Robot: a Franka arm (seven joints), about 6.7 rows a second.
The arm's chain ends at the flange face. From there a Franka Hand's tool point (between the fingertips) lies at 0.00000 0.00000 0.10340 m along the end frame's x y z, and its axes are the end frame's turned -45 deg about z.
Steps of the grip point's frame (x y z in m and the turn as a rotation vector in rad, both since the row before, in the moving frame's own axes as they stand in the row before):
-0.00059 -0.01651 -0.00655 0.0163 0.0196 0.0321
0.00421 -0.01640 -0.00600 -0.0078 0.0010 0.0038
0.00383 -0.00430 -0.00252 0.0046 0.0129 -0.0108
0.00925 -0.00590 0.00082 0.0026 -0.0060 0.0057
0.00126 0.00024 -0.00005 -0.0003 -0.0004 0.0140
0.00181 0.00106 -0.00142 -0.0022 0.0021 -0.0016
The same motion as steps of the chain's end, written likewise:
-0.01237 -0.00864 -0.00652 0.0254 0.0023 0.0321
-0.00926 -0.01507 -0.00600 -0.0048 0.0062 0.0038
-0.00093 -0.00447 -0.00251 0.0124 0.0059 -0.0108
0.00300 -0.01096 0.00082 -0.0024 -0.0061 0.0057
0.00107 -0.00077 -0.00005 -0.0005 -0.0001 0.0140
0.00171 -0.00054 -0.00142 -0.0001 0.0030 -0.0016

